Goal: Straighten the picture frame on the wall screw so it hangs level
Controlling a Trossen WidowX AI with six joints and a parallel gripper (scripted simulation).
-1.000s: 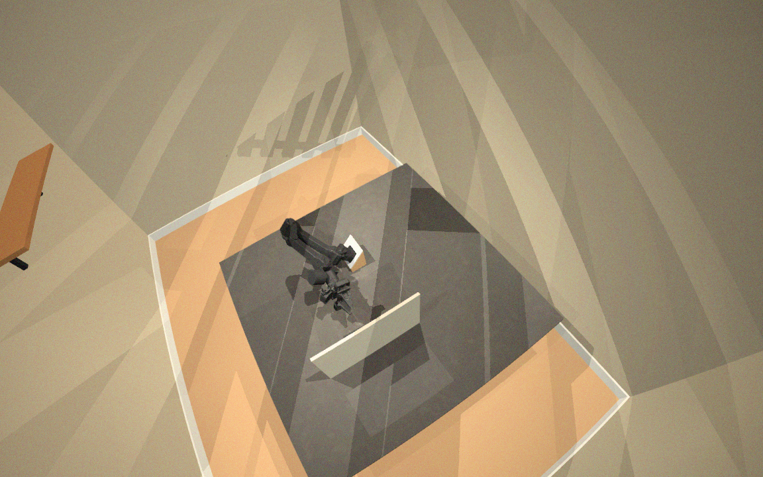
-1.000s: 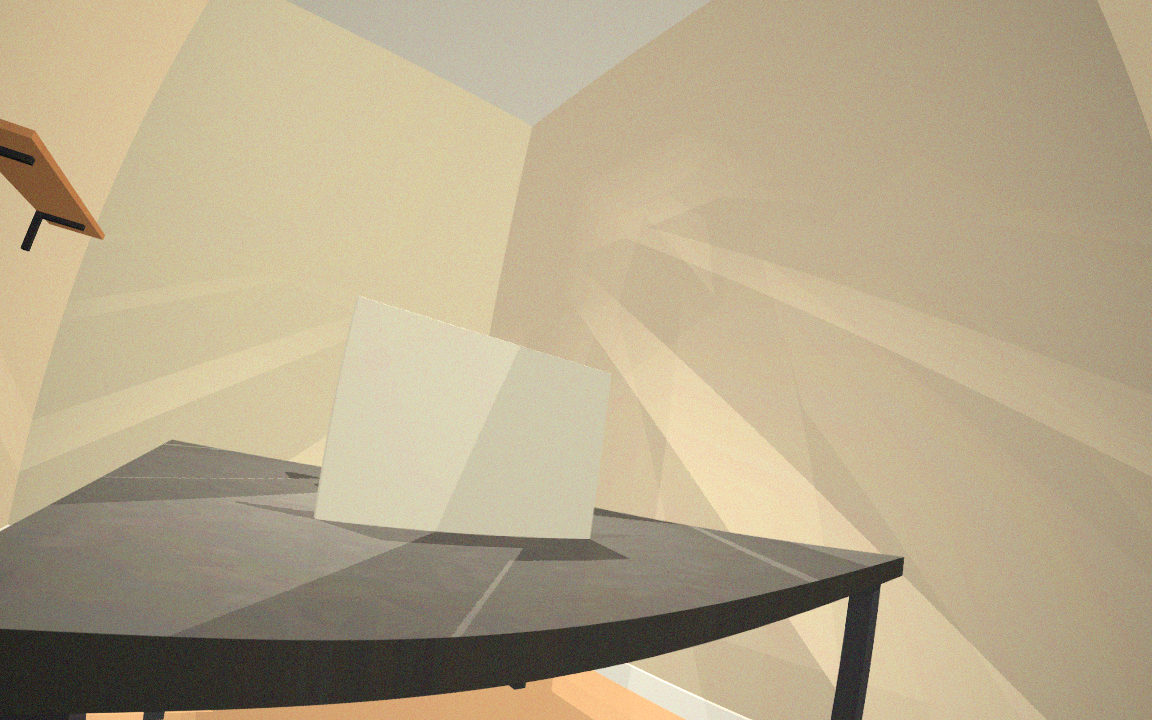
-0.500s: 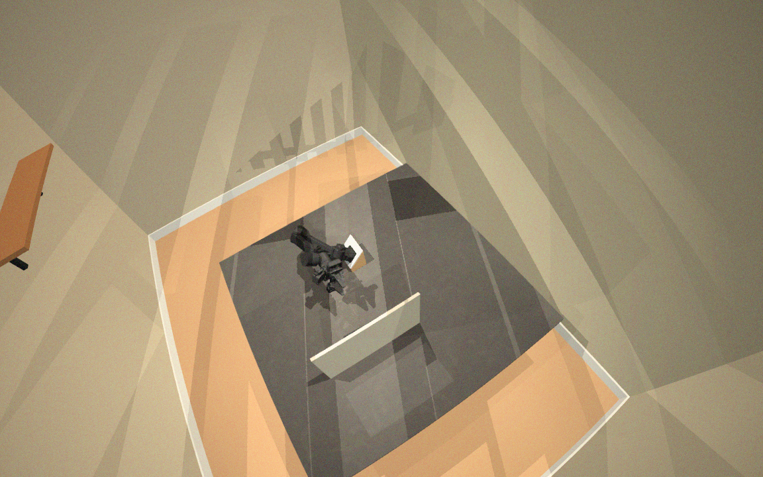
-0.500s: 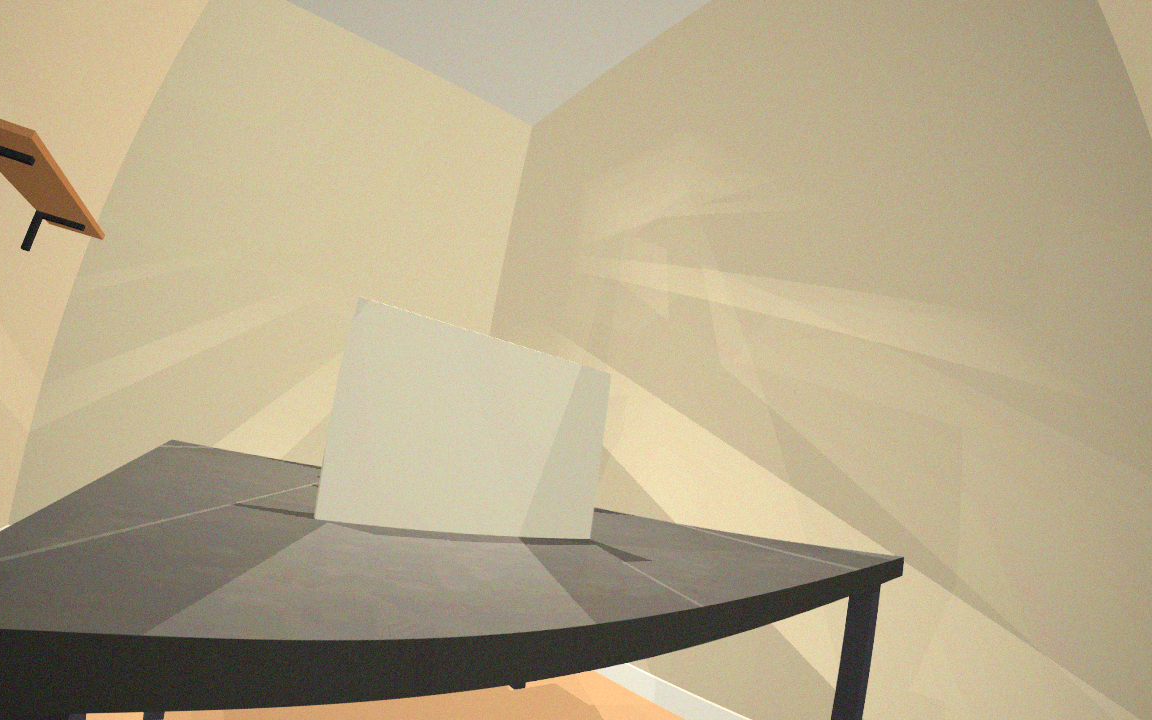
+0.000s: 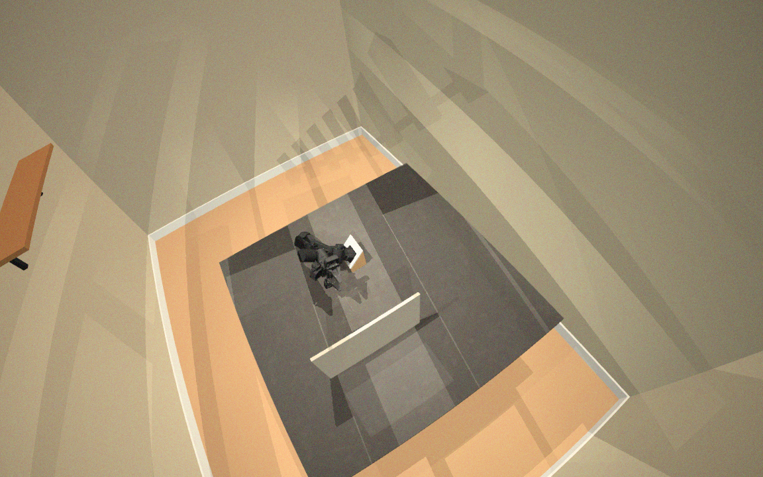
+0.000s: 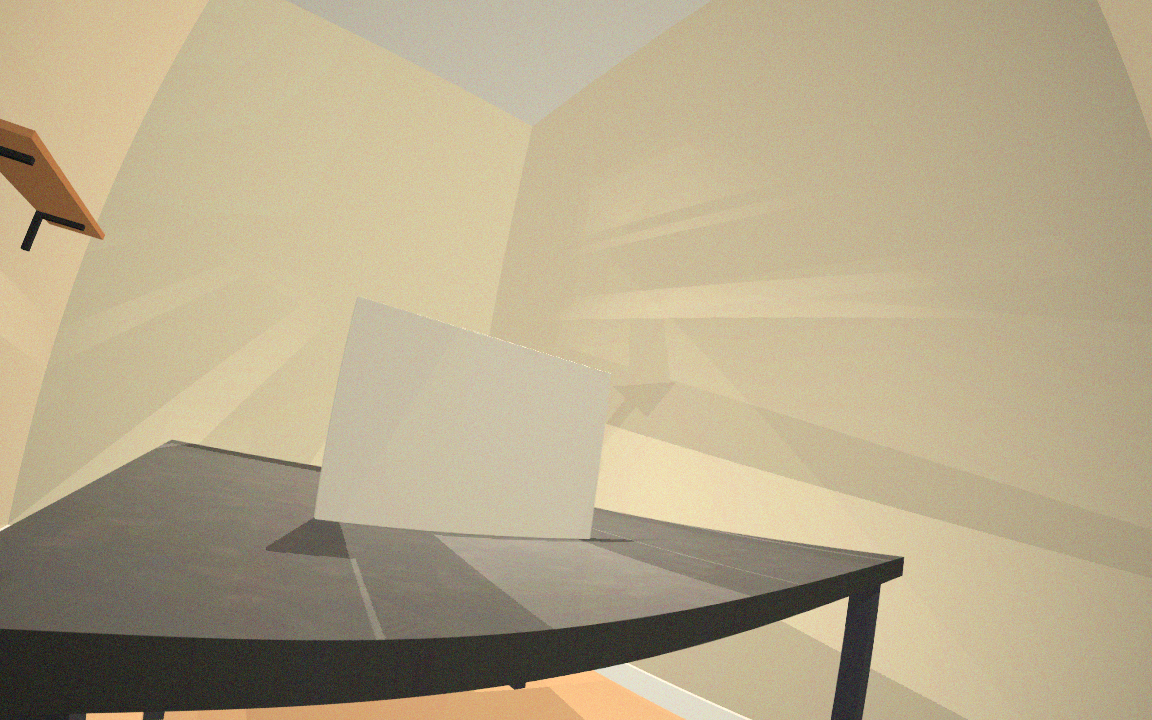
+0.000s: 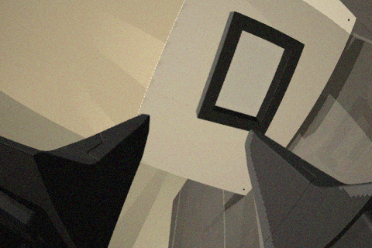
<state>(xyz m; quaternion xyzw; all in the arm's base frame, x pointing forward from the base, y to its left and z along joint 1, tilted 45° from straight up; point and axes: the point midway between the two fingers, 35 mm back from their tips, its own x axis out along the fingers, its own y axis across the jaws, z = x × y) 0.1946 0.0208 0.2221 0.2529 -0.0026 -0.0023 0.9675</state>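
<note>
Now: the picture frame 210 mm ahead of my gripper tip, 20 mm to the right of it and 90 mm below it. The rest, counted from my gripper tip: wall panel 220 mm ahead, 100 mm below.
</note>
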